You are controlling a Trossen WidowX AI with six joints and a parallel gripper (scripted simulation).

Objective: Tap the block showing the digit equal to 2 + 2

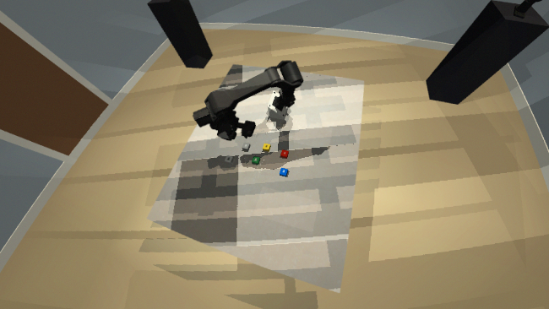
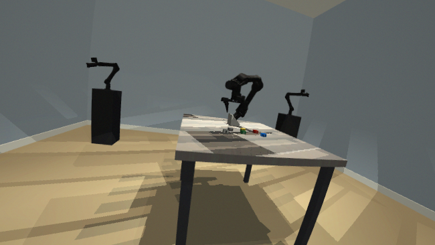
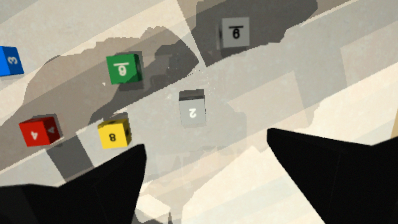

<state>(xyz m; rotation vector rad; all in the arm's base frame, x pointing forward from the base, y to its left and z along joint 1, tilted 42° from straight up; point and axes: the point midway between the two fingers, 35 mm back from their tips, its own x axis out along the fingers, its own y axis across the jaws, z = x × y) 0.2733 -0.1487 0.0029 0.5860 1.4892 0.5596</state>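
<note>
The red block lies 10 mm behind my gripper tip, 210 mm to the left of it and 120 mm below it. Round my gripper tip: yellow block: 30 mm behind, 110 mm to the left, 120 mm below; green block: 50 mm ahead, 80 mm to the left, 120 mm below; grey block: 10 mm behind, 120 mm below.
</note>
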